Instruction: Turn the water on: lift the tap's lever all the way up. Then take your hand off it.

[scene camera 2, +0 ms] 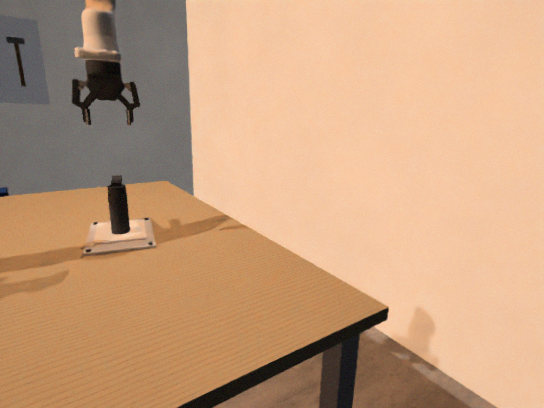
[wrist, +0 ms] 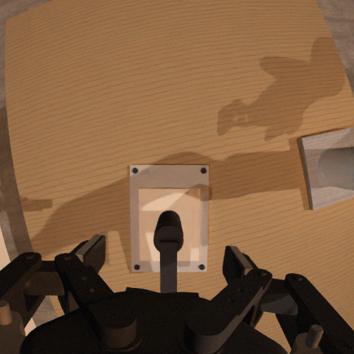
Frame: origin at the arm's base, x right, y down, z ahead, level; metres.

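Seen in the pictures: gripper, fingertip midpoint: point(scene camera 2: 109, 125).
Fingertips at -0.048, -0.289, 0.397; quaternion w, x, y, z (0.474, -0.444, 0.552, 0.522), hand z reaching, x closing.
Observation:
Offsets run from my fingertips to a thing's top centre, as dx, dy, dz. "spot": to the spot under its first point. Level surfaces: height alone.
The tap is a black upright post @(spot: -0.018, +0.230, +0.004) point(scene camera 2: 119, 210) point(wrist: 169, 222) on a white square base plate @(-0.043, +0.302, +0.003) point(scene camera 2: 120, 247) point(wrist: 170, 176) with dark corner screws. Its dark lever @(-0.095, +0.158, +0.007) point(scene camera 2: 116, 179) point(wrist: 169, 272) sits at the top of the post. In the wrist view the lever runs from the post down the picture, between the fingers, until the gripper's body hides its end. How far it is raised is hard to tell. My gripper point(scene camera 2: 108, 122) point(wrist: 164, 253) is open and empty, pointing down. In the scene view it hangs well above the tap, with a gap between fingertips and lever.
A grey block point(wrist: 311, 187) bearing a pale grey cylinder point(wrist: 339, 167) stands at the right of the wrist view, partly cut off. The wooden table @(dy +0.314) point(scene camera 2: 225, 310) point(wrist: 125, 90) has a wall point(scene camera 2: 350, 125) along its right side in the scene view. A small blue thing point(scene camera 2: 4, 191) shows at the left edge.

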